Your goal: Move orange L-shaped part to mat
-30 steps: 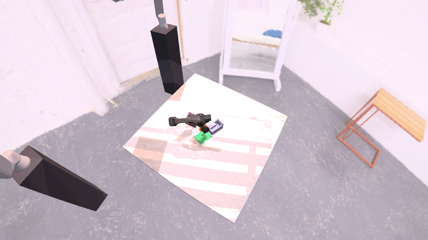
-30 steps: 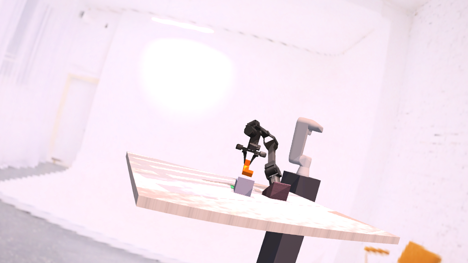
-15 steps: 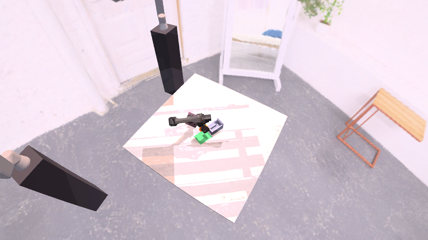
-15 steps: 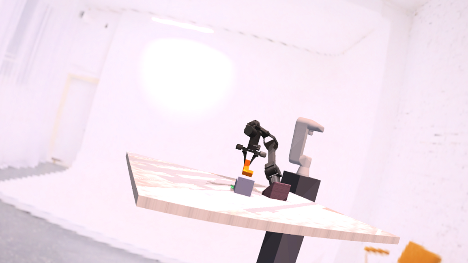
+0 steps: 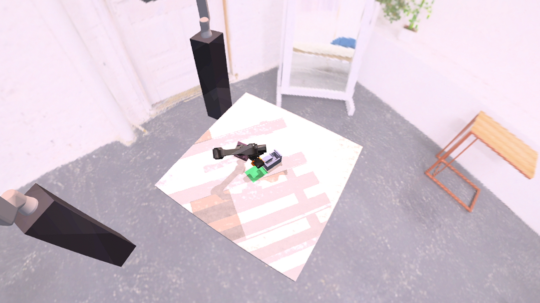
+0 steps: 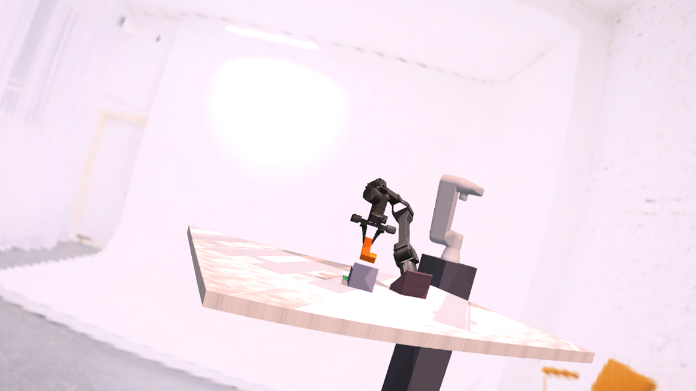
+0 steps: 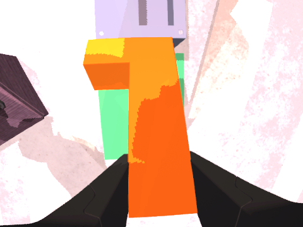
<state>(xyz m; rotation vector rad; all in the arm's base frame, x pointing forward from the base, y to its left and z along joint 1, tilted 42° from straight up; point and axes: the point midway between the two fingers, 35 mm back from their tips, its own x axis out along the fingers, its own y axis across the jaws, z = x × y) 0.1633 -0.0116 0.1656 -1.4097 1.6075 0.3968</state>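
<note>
Right now my gripper tip is 40 mm to the right of the orange L-shaped part and 30 mm above it. Also, from my gripper tip: green mat: 10 mm to the left, 170 mm below.
</note>
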